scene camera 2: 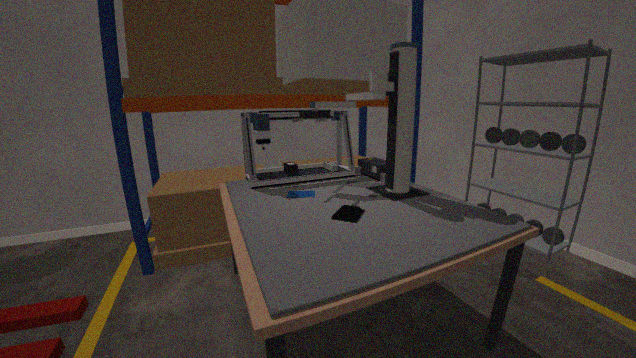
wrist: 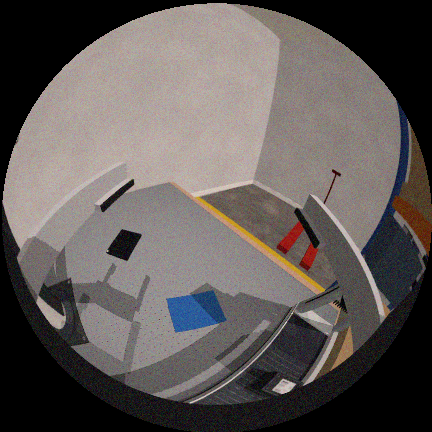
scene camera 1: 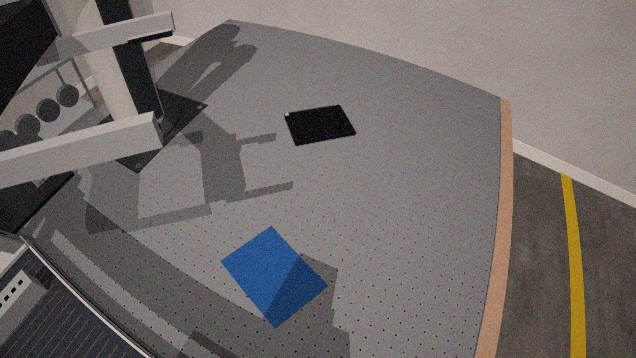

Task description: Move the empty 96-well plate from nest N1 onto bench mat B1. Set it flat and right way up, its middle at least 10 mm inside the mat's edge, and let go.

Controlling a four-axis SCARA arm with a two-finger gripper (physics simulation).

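Frame: origin at the arm's base, x back, y right, z up, level; metres.
Seen in the pictures: gripper, fingertip midpoint: [scene camera 2: 303, 120] [wrist: 216, 182] [scene camera 1: 166, 59]; arm's base, origin of the base link: [scene camera 2: 397, 192] [wrist: 58, 314].
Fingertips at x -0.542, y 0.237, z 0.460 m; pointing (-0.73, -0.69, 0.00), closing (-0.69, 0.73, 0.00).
Observation:
Pixels of each thing's top centre, then the offset from my fingertips to it. "*": a spot on its surface instead. Level surfaces: height alone.
- flat black rectangle, surface spot: [scene camera 1: 320, 125] [wrist: 126, 242] * dz -0.422, dx +0.044, dy -0.427 m
- blue bench mat, its level: dz -0.445 m
- dark ribbed deck, its level: dz -0.398 m
- dark box, surface spot: [scene camera 2: 372, 167] * dz -0.361, dx +0.573, dy +0.096 m
- wooden edge, surface spot: [scene camera 1: 506, 175] * dz -0.460, dx -0.485, dy -0.557 m
A flat black rectangle [scene camera 1: 320, 125] [scene camera 2: 348, 213] [wrist: 124, 245] with a small pale mark at one corner lies on the bench. Plate and nest N1 cannot be told apart there, and no wells can be made out. The blue bench mat [scene camera 1: 262, 270] [scene camera 2: 301, 194] [wrist: 195, 311] lies flat, apart from the black rectangle, with a shadow across part of it and no plate on it. My gripper [scene camera 1: 162, 77] [wrist: 216, 182] is open and empty, its two long pale fingers wide apart. It is raised above the bench, near the arm's column in scene camera 1.
The arm's column [scene camera 1: 112, 75] [scene camera 2: 404, 125] stands on a dark base plate. A framed machine [scene camera 2: 246, 150] with a dark ribbed deck [scene camera 1: 55, 315] [wrist: 270, 355] stands along one bench side. A dark box [scene camera 2: 372, 167] stands near the column. The bench has a wooden edge [scene camera 1: 506, 175] [scene camera 2: 240, 260].

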